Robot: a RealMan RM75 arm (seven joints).
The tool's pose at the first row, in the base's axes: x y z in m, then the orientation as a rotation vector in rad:
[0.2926 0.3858 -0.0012 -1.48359 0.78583 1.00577]
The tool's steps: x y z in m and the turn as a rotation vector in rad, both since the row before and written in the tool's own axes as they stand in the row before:
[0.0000 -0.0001 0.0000 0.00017 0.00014 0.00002]
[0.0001 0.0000 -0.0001 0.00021 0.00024 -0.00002]
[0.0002 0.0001 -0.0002 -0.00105 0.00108 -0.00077]
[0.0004 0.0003 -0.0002 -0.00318 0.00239 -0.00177]
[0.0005 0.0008 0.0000 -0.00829 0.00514 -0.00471]
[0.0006 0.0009 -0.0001 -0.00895 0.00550 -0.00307]
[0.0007 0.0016 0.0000 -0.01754 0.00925 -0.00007]
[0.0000 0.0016 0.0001 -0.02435 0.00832 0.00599]
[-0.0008 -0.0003 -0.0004 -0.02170 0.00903 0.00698]
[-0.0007 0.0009 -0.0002 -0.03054 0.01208 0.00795]
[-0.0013 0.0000 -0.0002 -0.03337 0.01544 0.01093]
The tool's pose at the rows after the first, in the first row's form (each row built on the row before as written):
[0.2927 0.3858 -0.0012 -1.48352 0.78601 1.00560]
[0.2928 0.3857 -0.0013 -1.48349 0.78625 1.00531]
[0.2928 0.3855 -0.0015 -1.48524 0.78598 1.00456]
[0.2927 0.3853 -0.0020 -1.48987 0.78498 1.00330]
[0.2922 0.3852 -0.0028 -1.50129 0.78150 1.00066]
[0.2917 0.3850 -0.0037 -1.51307 0.77933 0.99931]
[0.2906 0.3848 -0.0050 -1.53372 0.77886 1.00208]
[0.2892 0.3846 -0.0057 -1.55812 0.78005 1.01350]
[0.2892 0.3843 -0.0048 -1.58048 0.78356 1.02371]
[0.2882 0.3839 -0.0045 -1.61205 0.78635 1.03714]
[0.2877 0.3837 -0.0033 -1.64748 0.79274 1.05170]

